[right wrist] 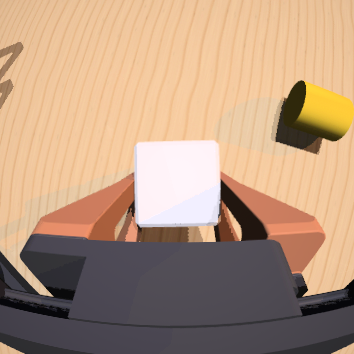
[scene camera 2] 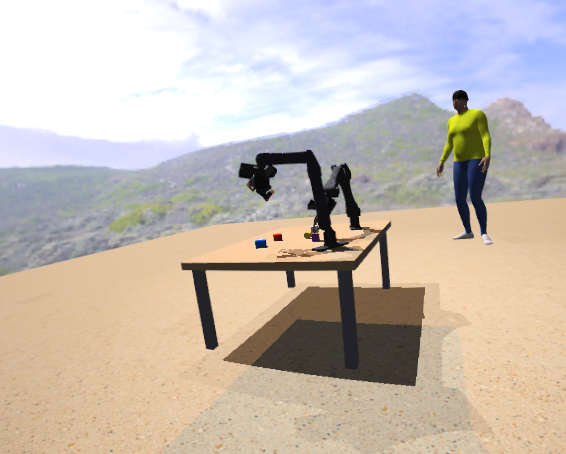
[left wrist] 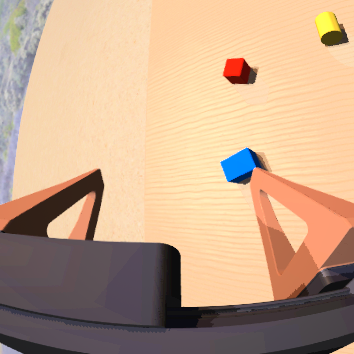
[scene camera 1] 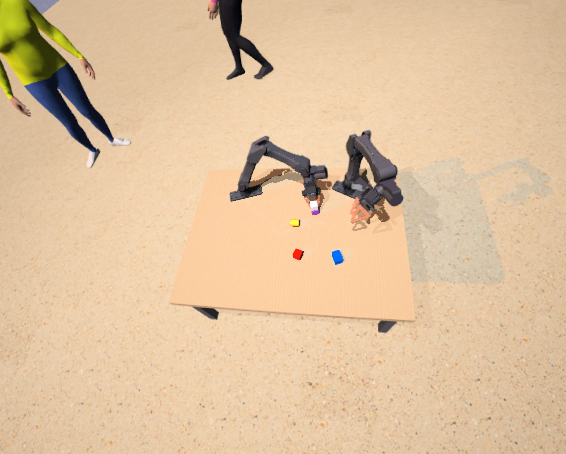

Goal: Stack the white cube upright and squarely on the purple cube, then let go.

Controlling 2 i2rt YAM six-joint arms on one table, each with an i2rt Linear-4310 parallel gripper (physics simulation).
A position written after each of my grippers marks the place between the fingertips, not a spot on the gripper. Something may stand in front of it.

Note:
My left gripper (left wrist: 176, 176) is open, with nothing in its grasp. My right gripper (right wrist: 177, 176) holds a white cube (right wrist: 176, 183), which touches nothing else. A blue cube (left wrist: 238, 166) and a yellow cylinder (right wrist: 309, 108) rest on the table.
The left wrist view does not show the white cube: it is out of frame. The right wrist view does not show the blue cube: it is out of frame.

